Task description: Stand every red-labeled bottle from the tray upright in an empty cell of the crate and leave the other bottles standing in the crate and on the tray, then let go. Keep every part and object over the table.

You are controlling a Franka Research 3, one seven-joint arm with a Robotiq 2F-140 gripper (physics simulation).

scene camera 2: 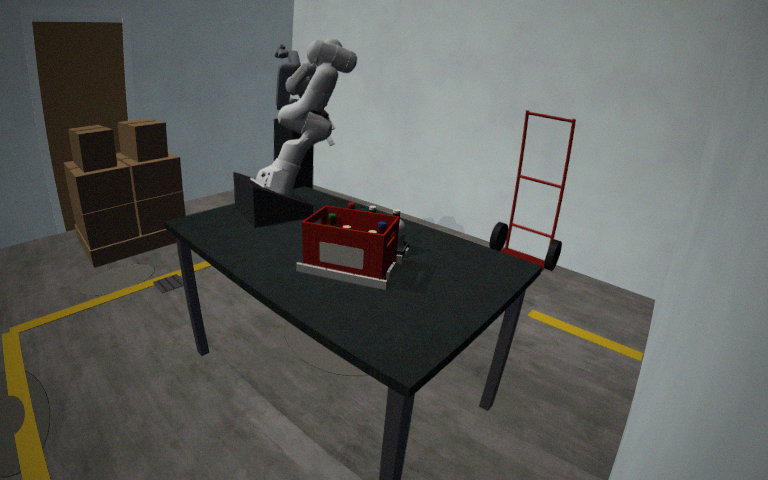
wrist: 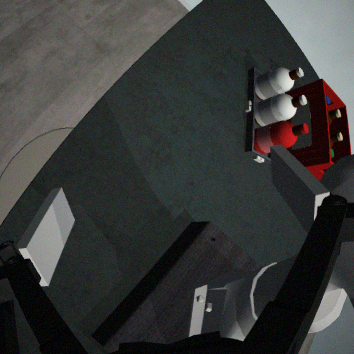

Scene:
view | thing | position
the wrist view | gripper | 166,185
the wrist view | red-labeled bottle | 283,132

